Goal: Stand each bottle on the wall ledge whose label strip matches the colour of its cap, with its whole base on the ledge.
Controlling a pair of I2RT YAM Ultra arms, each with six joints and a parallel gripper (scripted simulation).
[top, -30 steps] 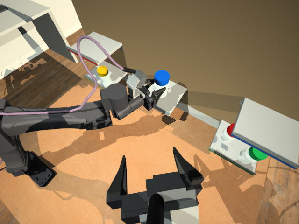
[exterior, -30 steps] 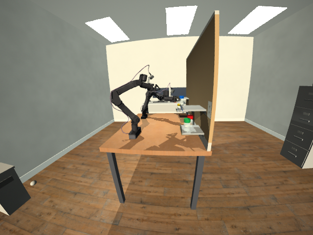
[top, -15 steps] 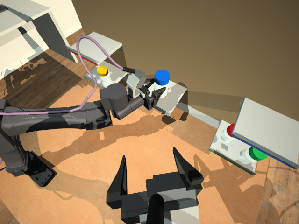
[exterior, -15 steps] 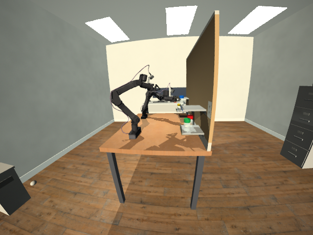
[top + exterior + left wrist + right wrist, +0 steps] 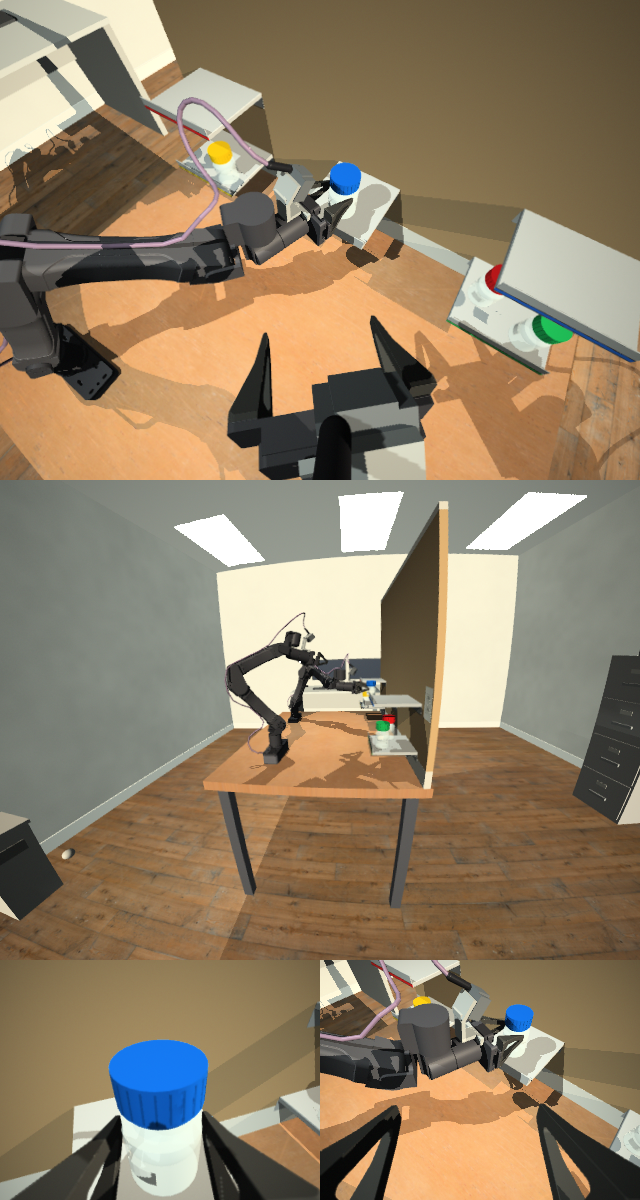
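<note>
Right now my right hand is 280 mm short of the blue-capped bottle, 100 mm to the right of it and 180 mm above it. Round my right hand: green-capped bottle: 250 mm ahead, 340 mm to the right, 300 mm below; then red-capped bottle: 300 mm ahead, 240 mm to the right, 300 mm below; then brown wall: 430 mm ahead, 80 mm to the left, 10 mm above.
</note>
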